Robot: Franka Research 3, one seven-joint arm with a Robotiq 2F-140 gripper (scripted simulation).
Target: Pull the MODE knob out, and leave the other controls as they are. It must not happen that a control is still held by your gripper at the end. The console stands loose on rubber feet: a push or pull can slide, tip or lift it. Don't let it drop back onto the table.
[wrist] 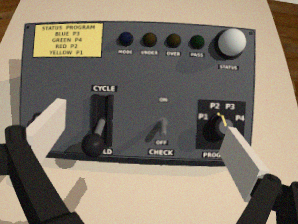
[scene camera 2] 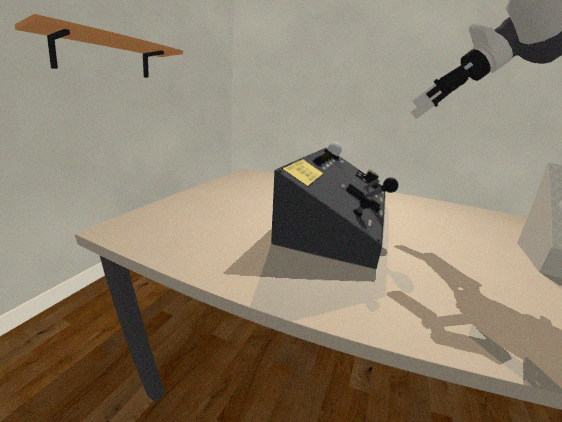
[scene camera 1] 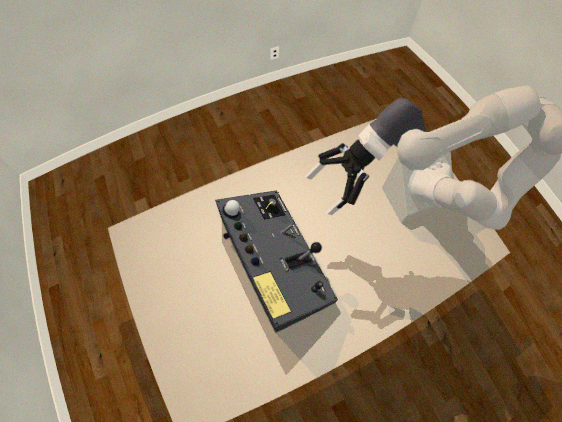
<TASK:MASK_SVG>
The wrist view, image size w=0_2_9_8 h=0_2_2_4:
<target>my gripper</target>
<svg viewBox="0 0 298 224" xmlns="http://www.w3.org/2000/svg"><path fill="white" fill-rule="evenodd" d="M228 127L219 154L244 202L249 202L236 224L266 224L271 210L276 212L276 224L298 224L298 182L293 181L290 186L282 184L277 176L269 174L268 168L236 128ZM65 99L57 98L27 128L22 125L6 127L6 143L0 144L0 175L9 175L29 224L84 224L76 212L71 213L41 166L42 161L65 129Z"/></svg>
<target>dark sloped console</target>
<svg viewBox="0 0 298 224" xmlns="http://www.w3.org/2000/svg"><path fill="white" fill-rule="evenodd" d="M24 24L19 125L27 128L57 98L66 100L65 129L46 158L129 164L226 167L219 154L219 150L228 127L236 128L251 146L255 99L256 29L149 21L62 21Z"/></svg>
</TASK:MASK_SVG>
